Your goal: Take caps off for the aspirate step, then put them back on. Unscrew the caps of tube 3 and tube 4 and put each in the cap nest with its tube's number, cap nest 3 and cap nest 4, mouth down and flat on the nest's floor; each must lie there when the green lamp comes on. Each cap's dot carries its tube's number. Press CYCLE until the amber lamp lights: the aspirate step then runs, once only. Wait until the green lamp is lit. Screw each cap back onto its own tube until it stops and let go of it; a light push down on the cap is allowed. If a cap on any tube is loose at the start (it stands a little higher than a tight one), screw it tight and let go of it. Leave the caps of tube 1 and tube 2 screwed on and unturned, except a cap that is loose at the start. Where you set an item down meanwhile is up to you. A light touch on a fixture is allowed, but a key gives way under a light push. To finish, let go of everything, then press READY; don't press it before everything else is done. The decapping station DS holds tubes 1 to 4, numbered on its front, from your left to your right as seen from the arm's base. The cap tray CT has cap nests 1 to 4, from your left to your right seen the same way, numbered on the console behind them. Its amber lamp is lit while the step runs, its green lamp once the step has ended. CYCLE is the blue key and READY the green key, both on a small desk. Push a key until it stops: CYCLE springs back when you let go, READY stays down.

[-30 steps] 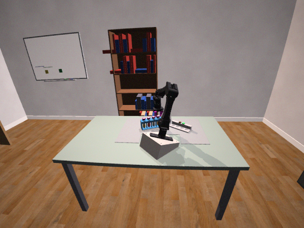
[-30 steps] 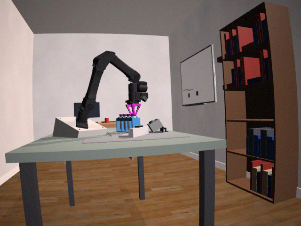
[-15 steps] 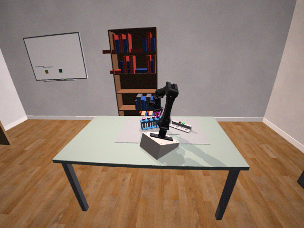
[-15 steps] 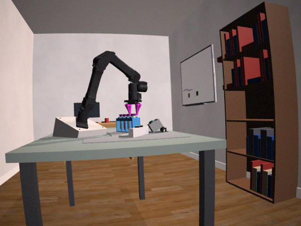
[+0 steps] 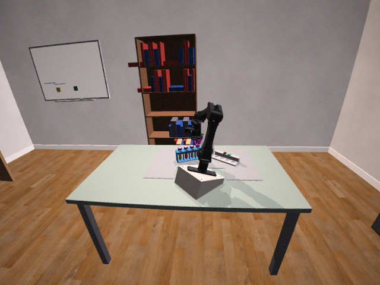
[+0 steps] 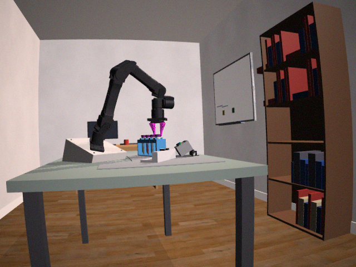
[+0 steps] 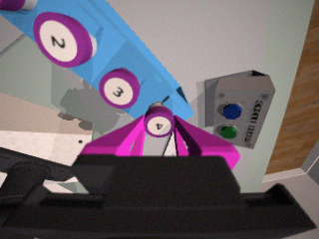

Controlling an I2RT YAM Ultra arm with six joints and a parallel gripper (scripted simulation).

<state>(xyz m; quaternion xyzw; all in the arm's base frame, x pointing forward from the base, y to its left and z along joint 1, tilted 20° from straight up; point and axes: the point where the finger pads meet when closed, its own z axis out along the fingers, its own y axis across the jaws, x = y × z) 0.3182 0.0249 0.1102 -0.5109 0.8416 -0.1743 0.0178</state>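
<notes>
The purple cap is right at my hand. Round my hand: grey key desk 10 cm ahead, 9 cm to the right, 6 cm below; blue cycle key 9 cm ahead, 7 cm to the right, 5 cm below; green ready key 11 cm to the right, 8 cm ahead, 5 cm below.
</notes>
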